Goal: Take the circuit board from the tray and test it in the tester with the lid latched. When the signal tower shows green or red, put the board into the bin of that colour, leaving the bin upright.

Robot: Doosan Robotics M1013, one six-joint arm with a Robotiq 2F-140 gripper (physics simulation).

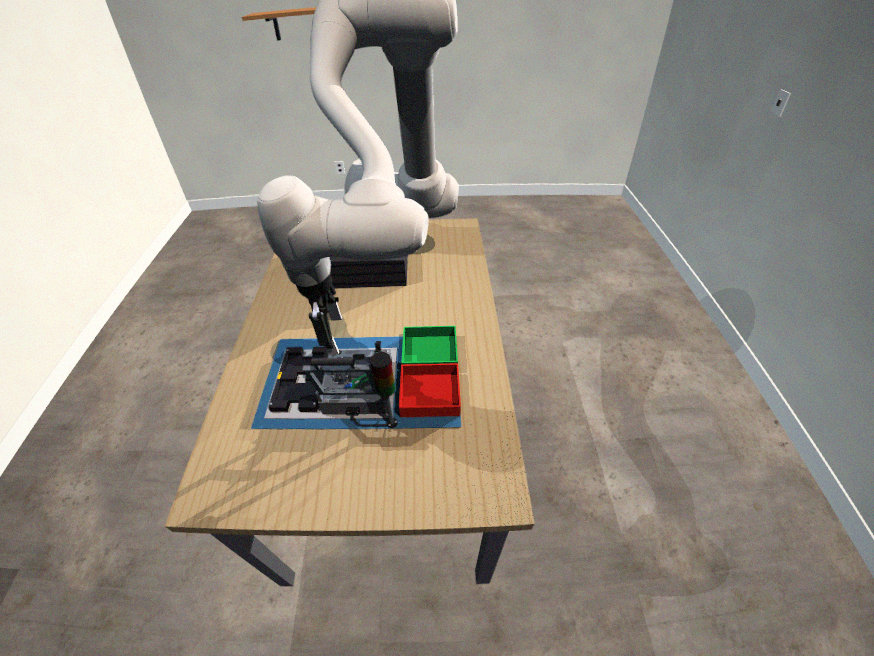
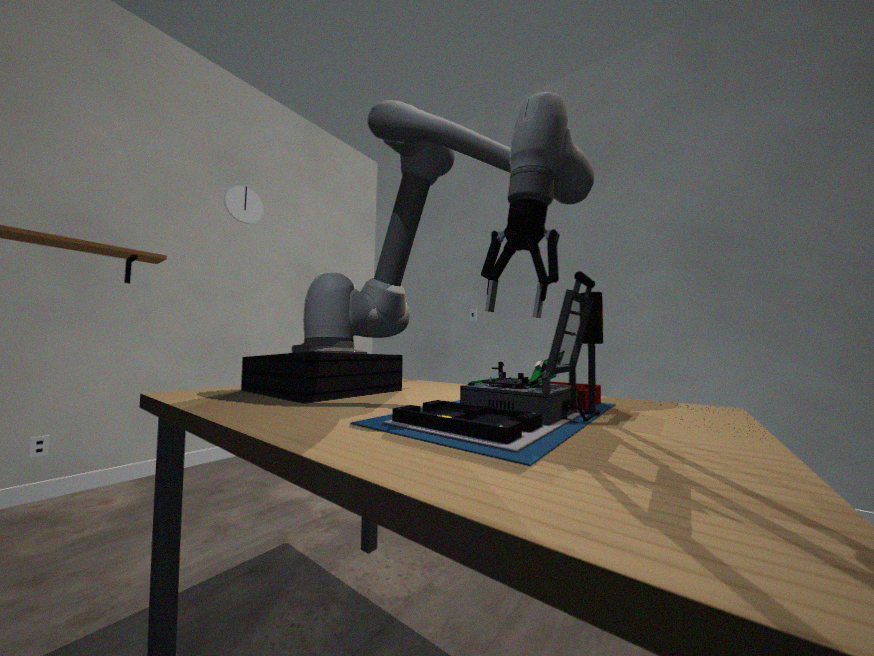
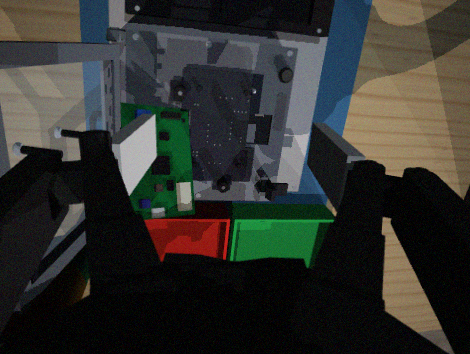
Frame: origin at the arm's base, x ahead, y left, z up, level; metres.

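Seen in the pictures: gripper, fingertip midpoint: [image 1: 335, 335] [image 2: 511, 314] [image 3: 233, 139].
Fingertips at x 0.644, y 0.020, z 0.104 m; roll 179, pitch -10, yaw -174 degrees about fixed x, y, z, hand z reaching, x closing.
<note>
A point is followed by its place in that frame.
My gripper [image 1: 336, 334] @[x 0.644, y 0.020, z 0.104 m] [image 2: 513, 313] @[x 0.644, y 0.020, z 0.104 m] [image 3: 233, 139] @[x 0.644, y 0.020, z 0.104 m] is open and empty above the tester [image 2: 543, 408] @[x 0.732, y -0.035, z -0.069 m] [image 3: 270, 165] @[x 0.565, y 0.087, z -0.044 m]. The green circuit board [image 2: 540, 371] @[x 0.681, y 0.075, z -0.013 m] [image 3: 172, 165] @[x 0.677, y 0.085, z -0.013 m] leans tilted at the tester's hinge side, beside the dark test bed [image 3: 217, 125] @[x 0.634, y 0.045, z -0.035 m], near the foot of the raised lid [image 2: 562, 321] @[x 0.761, y -0.021, z 0.081 m] [image 3: 55, 52] @[x 0.753, y -0.016, z 0.079 m]. The black tray [image 1: 285, 391] @[x 0.680, y -0.154, z -0.085 m] [image 2: 458, 424] @[x 0.662, y -0.186, z -0.083 m] [image 3: 165, 19] @[x 0.696, y -0.052, z -0.098 m] lies beside the tester. The signal tower [image 1: 381, 374] @[x 0.784, y 0.157, z 0.130 m] [image 2: 594, 317] @[x 0.773, y 0.135, z 0.100 m] has red and green bands; I cannot tell if one is lit. The red bin [image 1: 429, 390] @[x 0.656, y 0.248, z -0.098 m] [image 3: 190, 237] @[x 0.642, y 0.224, z -0.098 m] and green bin [image 1: 429, 347] @[x 0.495, y 0.241, z -0.098 m] [image 3: 275, 240] @[x 0.514, y 0.224, z -0.098 m] stand upright.
A blue mat [image 1: 261, 416] @[x 0.755, y -0.206, z -0.101 m] [image 2: 530, 457] @[x 0.783, y -0.201, z -0.102 m] lies under the tray, tester and bins on the wooden table [image 1: 352, 487] @[x 0.940, y 0.078, z -0.104 m] [image 2: 691, 487] @[x 0.942, y -0.174, z -0.104 m]. The raised lid and the signal tower stand tall at one side of the tester. The arm's black base block [image 2: 317, 377] @[x 0.213, y -0.161, z -0.044 m] stands farther back.
</note>
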